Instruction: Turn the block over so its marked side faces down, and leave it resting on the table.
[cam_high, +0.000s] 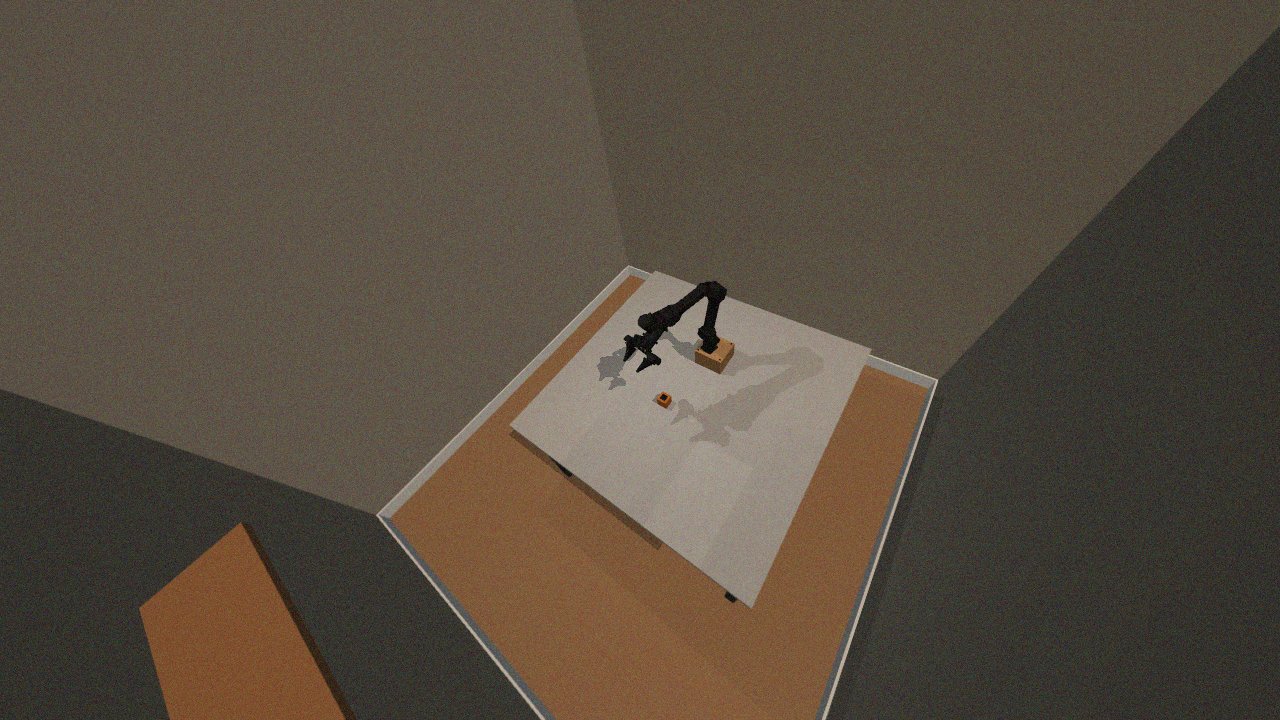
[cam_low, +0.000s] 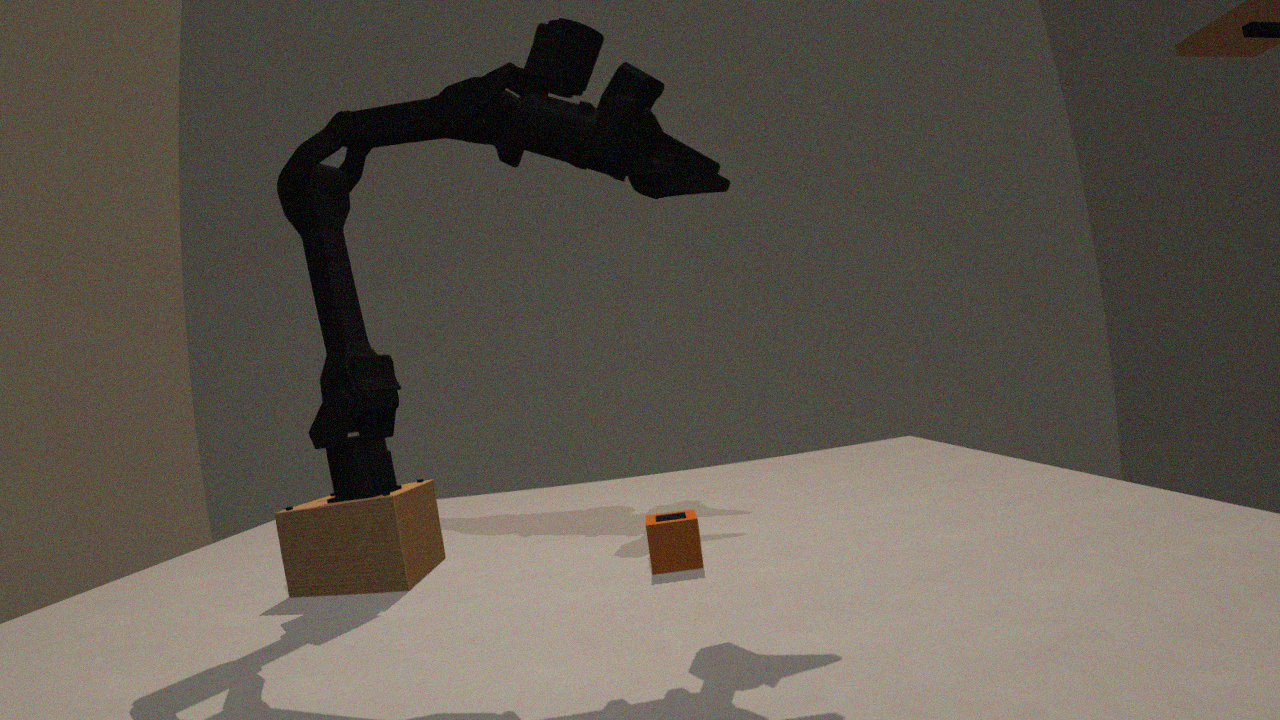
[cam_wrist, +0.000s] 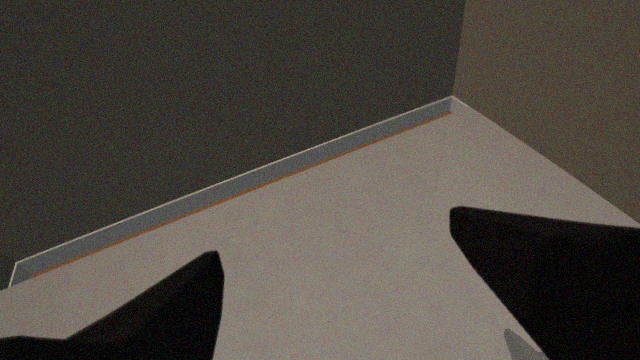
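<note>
Now: gripper tip 32 cm above the block, 10 cm past it and 6 cm to the right of it.
</note>
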